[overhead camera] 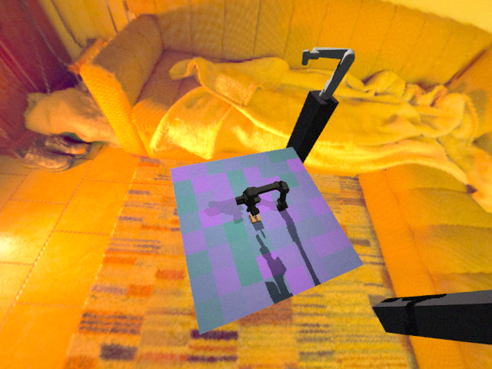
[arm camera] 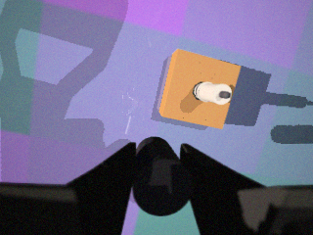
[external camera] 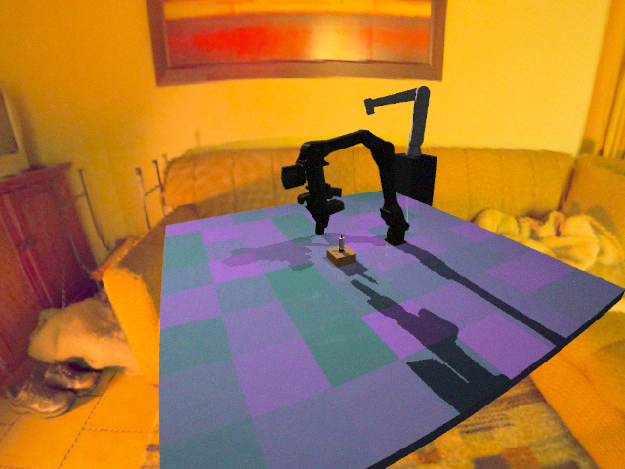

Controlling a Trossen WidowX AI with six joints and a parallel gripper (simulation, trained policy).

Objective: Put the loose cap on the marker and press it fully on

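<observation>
The tan holder block lies 40 mm behind my gripper tip, 50 mm to the left of it and 100 mm below it. From my gripper tip the other things lie so: dark cap (10 mm ahead, 10 mm above).
</observation>
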